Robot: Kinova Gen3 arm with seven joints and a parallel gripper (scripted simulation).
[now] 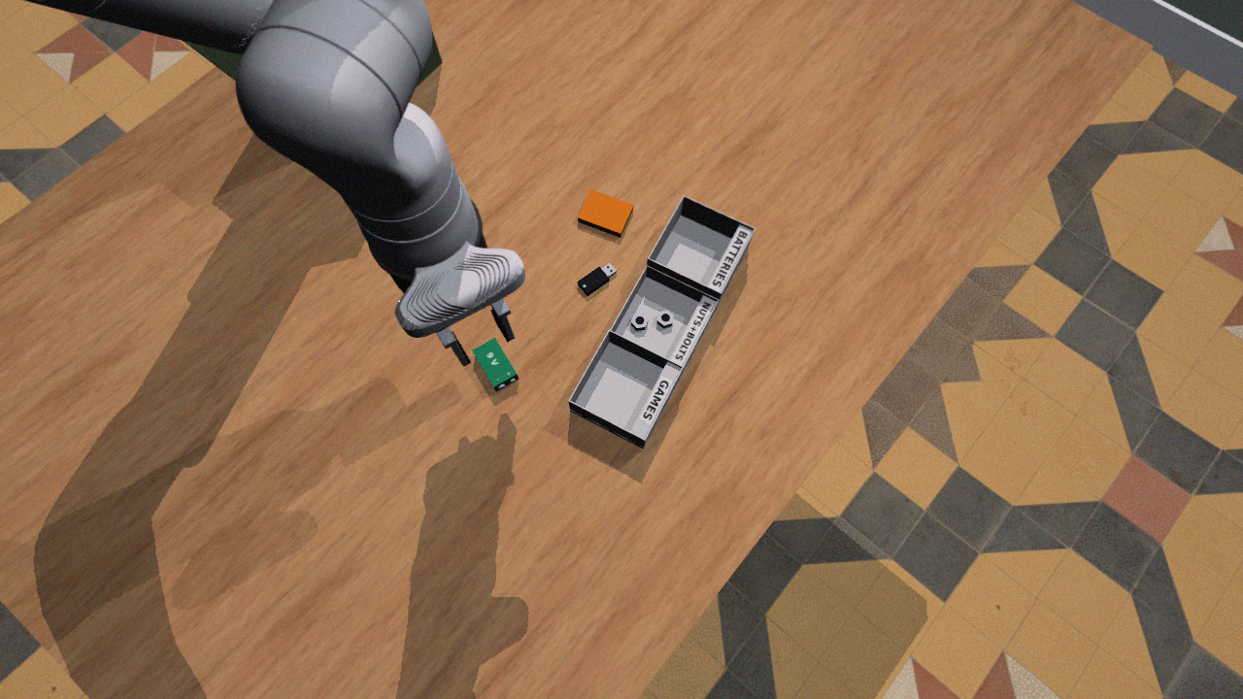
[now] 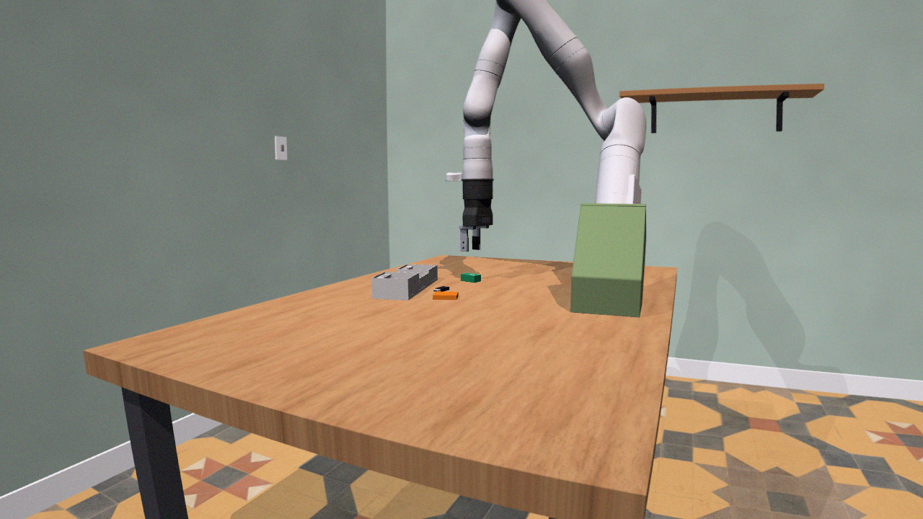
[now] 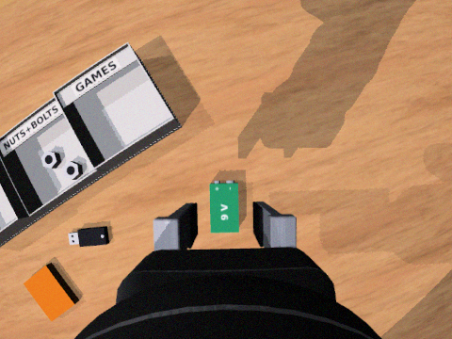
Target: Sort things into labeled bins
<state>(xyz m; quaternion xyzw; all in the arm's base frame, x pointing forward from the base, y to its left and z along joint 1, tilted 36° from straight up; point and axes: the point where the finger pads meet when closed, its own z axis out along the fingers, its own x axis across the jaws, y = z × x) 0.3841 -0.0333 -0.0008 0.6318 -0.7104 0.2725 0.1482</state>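
Right now the green 9 v battery is 1 cm ahead of my hand and 9 cm below it. From my hand the other things lie so: black USB stick: 1 cm behind, 15 cm to the left, 9 cm below; then flat orange box: 6 cm behind, 20 cm to the left, 9 cm below; then bin row: 8 cm ahead, 16 cm to the left, 7 cm below.
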